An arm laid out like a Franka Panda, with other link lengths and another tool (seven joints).
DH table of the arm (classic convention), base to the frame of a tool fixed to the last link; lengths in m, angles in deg. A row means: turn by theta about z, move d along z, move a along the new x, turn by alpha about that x. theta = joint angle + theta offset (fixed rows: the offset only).
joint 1: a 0  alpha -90  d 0.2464  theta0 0
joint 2: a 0  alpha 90  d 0  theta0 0
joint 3: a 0.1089  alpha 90  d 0.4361  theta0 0
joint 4: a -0.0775  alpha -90  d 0  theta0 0
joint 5: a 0  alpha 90  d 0.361  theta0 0
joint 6: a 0.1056  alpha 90  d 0  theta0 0
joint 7: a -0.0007  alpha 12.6  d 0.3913  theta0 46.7
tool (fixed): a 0  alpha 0  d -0.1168  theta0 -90
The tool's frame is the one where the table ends.
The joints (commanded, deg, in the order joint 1, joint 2, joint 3, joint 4, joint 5, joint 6, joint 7), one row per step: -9.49 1.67 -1.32 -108.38 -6.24 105.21 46.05; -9.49 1.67 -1.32 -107.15 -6.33 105.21 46.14; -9.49 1.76 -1.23 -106.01 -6.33 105.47 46.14; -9.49 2.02 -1.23 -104.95 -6.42 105.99 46.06; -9.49 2.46 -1.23 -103.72 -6.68 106.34 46.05; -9.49 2.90 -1.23 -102.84 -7.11 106.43 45.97; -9.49 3.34 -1.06 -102.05 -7.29 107.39 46.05; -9.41 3.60 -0.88 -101.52 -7.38 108.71 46.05; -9.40 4.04 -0.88 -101.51 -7.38 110.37 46.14; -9.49 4.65 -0.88 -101.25 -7.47 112.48 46.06; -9.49 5.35 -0.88 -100.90 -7.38 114.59 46.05; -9.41 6.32 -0.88 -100.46 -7.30 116.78 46.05; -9.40 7.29 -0.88 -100.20 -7.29 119.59 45.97; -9.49 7.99 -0.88 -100.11 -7.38 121.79 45.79
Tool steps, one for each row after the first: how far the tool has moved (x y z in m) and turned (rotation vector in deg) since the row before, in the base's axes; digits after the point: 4 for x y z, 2 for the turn. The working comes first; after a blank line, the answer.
Tool pose at each row, in the base's axes (x y z in m, rotation vector in deg; the steps are taken from these numbers as rounded here): 0.5299 -0.1264 0.3463 171.98 -16.55 11.01; 0.5367 -0.1281 0.3555 171.63 -16.69 12.84; 0.5446 -0.1286 0.3635 171.38 -16.60 14.80; 0.5533 -0.1305 0.3698 171.04 -16.42 16.75; 0.5622 -0.1332 0.3756 170.55 -16.25 18.39; 0.5679 -0.1361 0.3784 170.07 -15.86 19.08; 0.5778 -0.1366 0.3817 169.64 -15.53 21.01; 0.5879 -0.1356 0.3854 169.25 -14.97 23.38; 0.5968 -0.1364 0.3837 168.96 -14.88 25.20; 0.6091 -0.1391 0.3832 168.44 -14.57 27.76; 0.6223 -0.1403 0.3826 168.03 -14.36 30.37; 0.6369 -0.1407 0.3801 167.64 -14.02 32.83; 0.6530 -0.1422 0.3776 167.03 -13.53 35.90; 0.6644 -0.1446 0.3755 166.44 -13.03 38.17

0.0068 -0.0017 0.0092 -0.32 -1.20 -0.05; 0.0079 -0.0005 0.0080 -0.23 -1.28 0.12; 0.0087 -0.0019 0.0063 -0.32 -1.27 0.16; 0.0089 -0.0027 0.0058 -0.45 -1.07 0.12; 0.0057 -0.0029 0.0028 -0.50 -0.43 0.21; 0.0099 -0.0005 0.0033 -0.38 -1.26 0.26; 0.0101 0.0010 0.0037 -0.33 -1.55 0.44; 0.0089 -0.0008 -0.0017 -0.16 -1.21 0.13; 0.0123 -0.0027 -0.0005 -0.34 -1.70 0.28; 0.0132 -0.0012 -0.0006 -0.17 -1.74 0.25; 0.0146 -0.0004 -0.0025 -0.16 -1.64 0.33; 0.0161 -0.0015 -0.0025 -0.28 -2.05 0.44; 0.0114 -0.0024 -0.0021 -0.33 -1.52 0.38
